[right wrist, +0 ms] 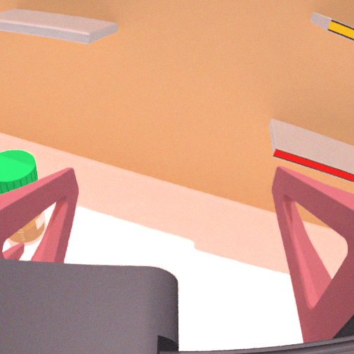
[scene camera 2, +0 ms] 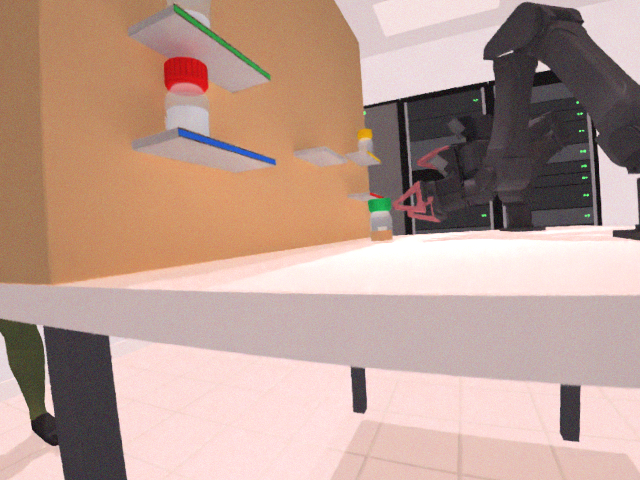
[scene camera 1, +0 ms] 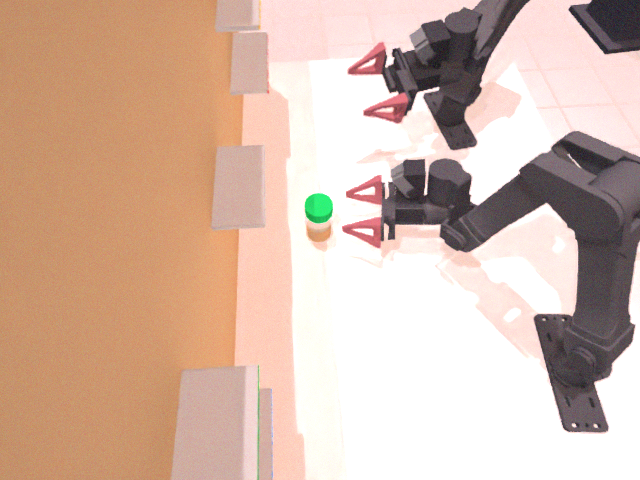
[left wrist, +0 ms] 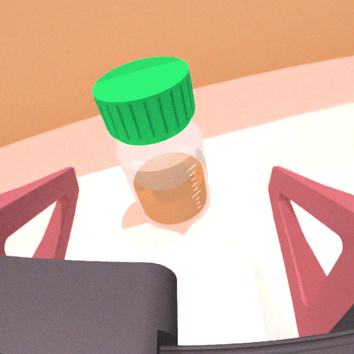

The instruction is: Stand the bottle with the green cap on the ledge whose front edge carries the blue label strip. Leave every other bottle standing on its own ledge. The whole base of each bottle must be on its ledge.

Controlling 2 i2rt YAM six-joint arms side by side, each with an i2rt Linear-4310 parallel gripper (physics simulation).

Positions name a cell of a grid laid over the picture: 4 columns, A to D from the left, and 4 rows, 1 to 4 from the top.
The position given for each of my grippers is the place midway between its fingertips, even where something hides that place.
I see my left gripper (scene camera 1: C2), my right gripper (scene camera 1: C1), a green-capped bottle (scene camera 1: B2), a blue-strip ledge (scene camera 2: B2) and a brown wall (scene camera 1: A3).
The green-capped bottle is seen too in scene camera 2 (scene camera 2: C2) and in the left wrist view (left wrist: B2). My left gripper is seen too in scene camera 2 (scene camera 2: C2) and in the left wrist view (left wrist: B3). My right gripper also shows in the right wrist view (right wrist: B3).
